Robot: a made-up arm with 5 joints.
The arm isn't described. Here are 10 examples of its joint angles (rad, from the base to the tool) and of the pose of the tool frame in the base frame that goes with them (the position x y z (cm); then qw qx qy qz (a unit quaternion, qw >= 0)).
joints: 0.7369 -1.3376 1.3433 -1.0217 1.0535
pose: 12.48 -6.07 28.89 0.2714 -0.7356 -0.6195 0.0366
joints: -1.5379 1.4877 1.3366 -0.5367 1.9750
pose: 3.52 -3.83 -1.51 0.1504 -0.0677 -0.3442 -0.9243
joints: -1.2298 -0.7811 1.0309 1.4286 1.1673
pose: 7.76 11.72 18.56 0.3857 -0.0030 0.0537 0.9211
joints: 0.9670 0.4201 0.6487 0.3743 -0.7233
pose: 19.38 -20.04 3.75 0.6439 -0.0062 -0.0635 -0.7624
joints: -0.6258 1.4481 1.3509 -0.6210 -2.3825
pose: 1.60 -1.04 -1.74 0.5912 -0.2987 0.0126 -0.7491
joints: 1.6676 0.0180 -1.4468 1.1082 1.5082
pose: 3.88 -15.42 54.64 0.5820 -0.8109 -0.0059 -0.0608
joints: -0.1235 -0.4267 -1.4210 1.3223 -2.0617
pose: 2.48 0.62 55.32 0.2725 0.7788 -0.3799 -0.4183
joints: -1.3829 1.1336 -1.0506 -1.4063 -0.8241
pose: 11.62 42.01 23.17 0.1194 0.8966 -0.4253 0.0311
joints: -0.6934 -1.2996 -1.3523 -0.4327 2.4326
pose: -26.62 -24.75 32.47 0.0221 0.5439 0.4824 0.6863
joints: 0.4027 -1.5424 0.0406 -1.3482 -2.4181
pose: -15.21 9.33 41.66 0.0810 -0.6887 0.4117 -0.5914
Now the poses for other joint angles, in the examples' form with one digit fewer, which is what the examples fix.
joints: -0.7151 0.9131 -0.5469 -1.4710 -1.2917
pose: 35.4 28.0 20.7 0.220 0.833 -0.503 -0.071
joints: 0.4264 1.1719 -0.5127 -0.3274 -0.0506
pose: 44.6 -17.3 2.4 0.786 -0.095 -0.573 -0.212
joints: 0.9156 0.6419 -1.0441 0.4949 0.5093
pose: 30.8 -32.7 33.8 0.720 -0.428 -0.520 -0.167
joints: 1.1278 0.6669 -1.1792 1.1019 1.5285
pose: 22.4 -35.8 32.3 0.868 -0.454 -0.124 0.154
